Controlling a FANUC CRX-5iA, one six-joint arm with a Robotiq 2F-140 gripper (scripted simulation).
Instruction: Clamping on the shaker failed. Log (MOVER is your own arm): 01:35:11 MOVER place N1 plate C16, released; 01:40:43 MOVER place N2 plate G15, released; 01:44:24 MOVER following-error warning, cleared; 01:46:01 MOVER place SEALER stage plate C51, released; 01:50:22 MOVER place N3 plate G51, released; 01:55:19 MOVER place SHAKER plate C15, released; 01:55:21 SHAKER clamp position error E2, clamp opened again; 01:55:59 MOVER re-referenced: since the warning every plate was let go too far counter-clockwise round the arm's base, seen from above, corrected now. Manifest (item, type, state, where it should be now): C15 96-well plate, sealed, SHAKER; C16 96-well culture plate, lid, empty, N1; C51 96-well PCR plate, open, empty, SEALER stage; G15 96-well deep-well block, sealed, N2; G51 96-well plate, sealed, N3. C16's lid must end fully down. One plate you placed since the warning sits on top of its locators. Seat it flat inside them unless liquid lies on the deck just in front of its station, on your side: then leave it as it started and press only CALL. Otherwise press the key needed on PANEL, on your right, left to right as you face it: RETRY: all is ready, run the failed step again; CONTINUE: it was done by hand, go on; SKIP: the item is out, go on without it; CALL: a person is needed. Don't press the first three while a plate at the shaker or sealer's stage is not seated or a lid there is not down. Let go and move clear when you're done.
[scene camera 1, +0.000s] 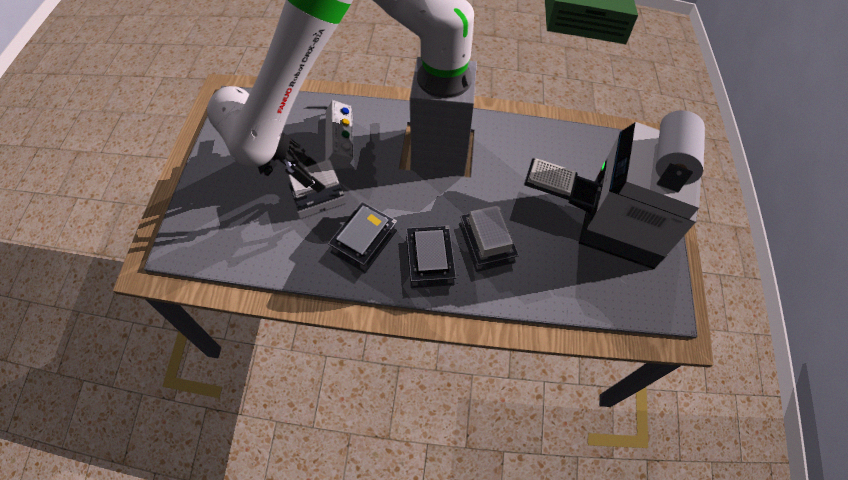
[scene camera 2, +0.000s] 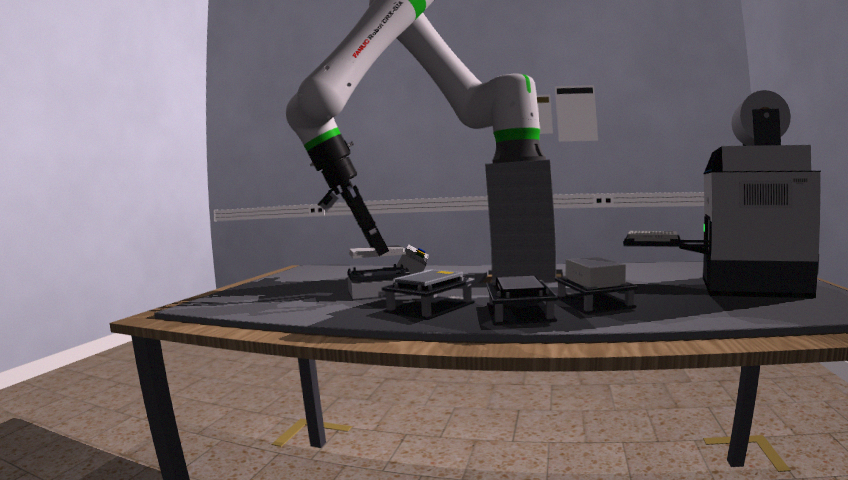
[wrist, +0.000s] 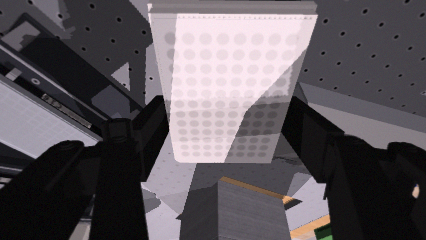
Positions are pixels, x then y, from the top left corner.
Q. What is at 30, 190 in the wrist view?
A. My gripper.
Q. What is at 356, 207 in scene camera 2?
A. My gripper.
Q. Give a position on a deep-well block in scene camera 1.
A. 490, 231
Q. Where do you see my gripper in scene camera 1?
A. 317, 177
